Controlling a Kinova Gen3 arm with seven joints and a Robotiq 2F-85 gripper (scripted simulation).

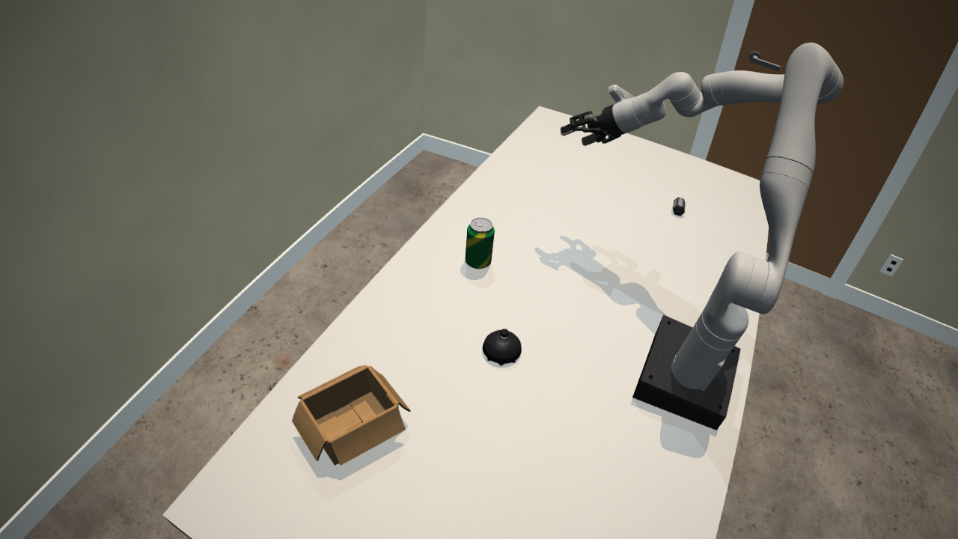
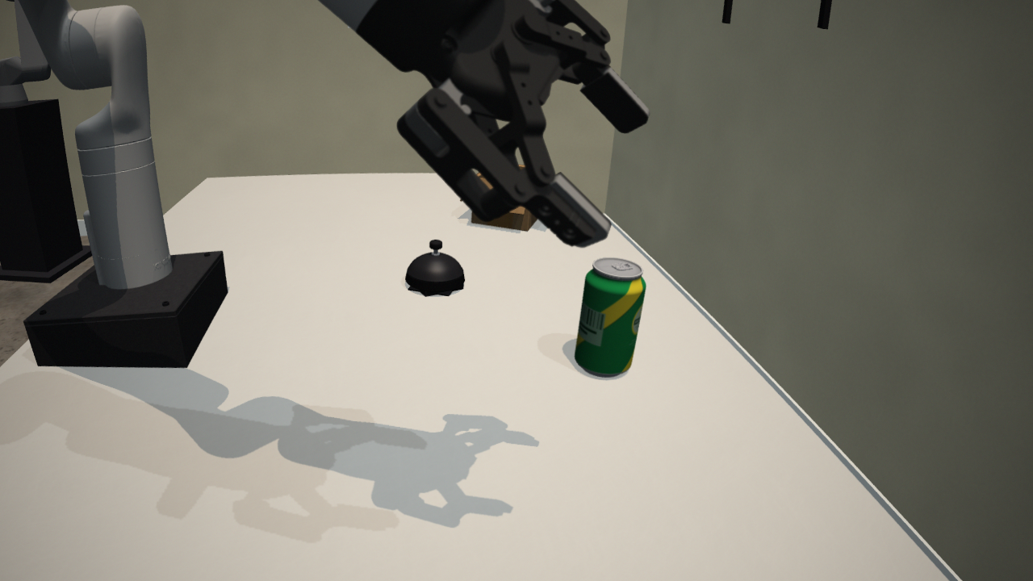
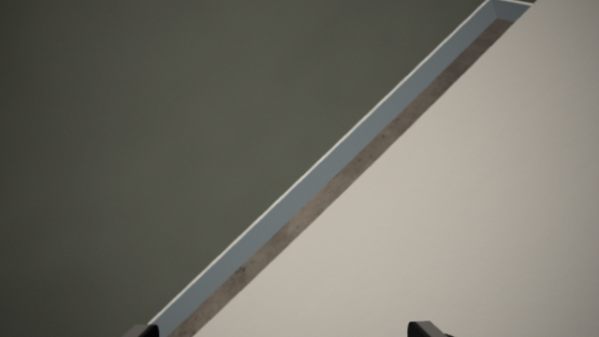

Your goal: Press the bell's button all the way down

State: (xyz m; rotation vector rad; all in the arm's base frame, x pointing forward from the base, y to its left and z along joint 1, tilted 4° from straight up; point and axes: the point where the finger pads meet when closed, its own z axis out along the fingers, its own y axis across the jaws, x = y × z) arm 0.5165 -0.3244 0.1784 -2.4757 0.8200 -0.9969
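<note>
Right now my hand is 470 mm to the right of the button, 230 mm above it and 120 mm past it. Round my hand: cardboard box 810 mm to the left, 240 mm below; green soda can 270 mm to the left, 220 mm below, 80 mm ahead; bell 470 mm to the left, 240 mm below, 120 mm behind.
</note>
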